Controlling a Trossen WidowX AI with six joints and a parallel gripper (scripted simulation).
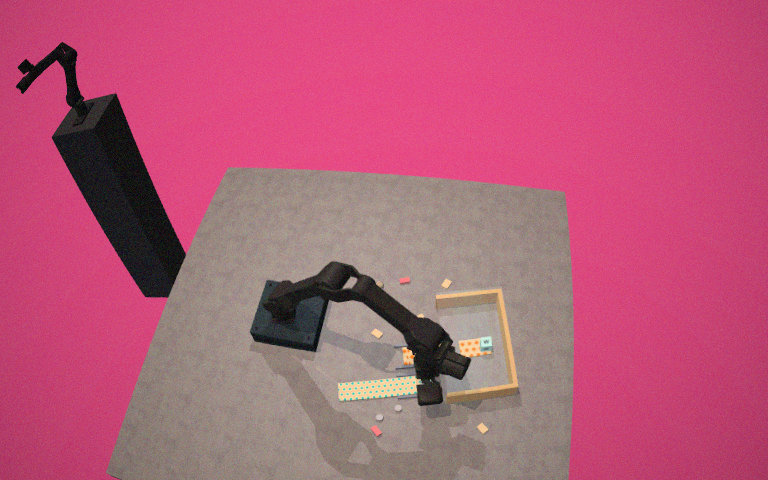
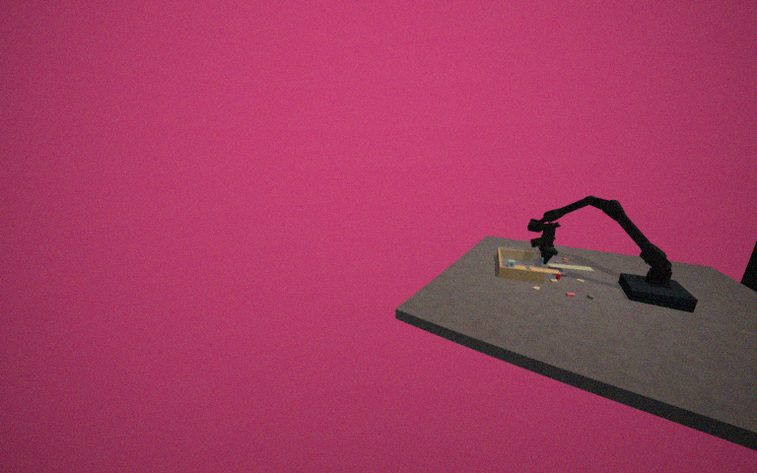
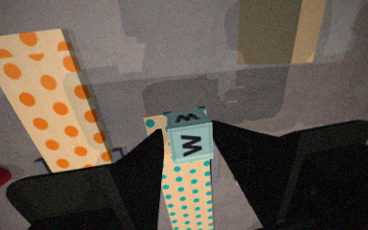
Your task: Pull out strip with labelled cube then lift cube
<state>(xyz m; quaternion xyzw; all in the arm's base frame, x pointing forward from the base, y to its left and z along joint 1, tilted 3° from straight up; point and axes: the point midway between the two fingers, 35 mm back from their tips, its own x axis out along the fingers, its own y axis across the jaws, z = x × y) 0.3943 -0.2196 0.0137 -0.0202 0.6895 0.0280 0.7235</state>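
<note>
My gripper tip is 100 mm to the right of the strip, 10 mm short of it and 10 mm above it.
</note>
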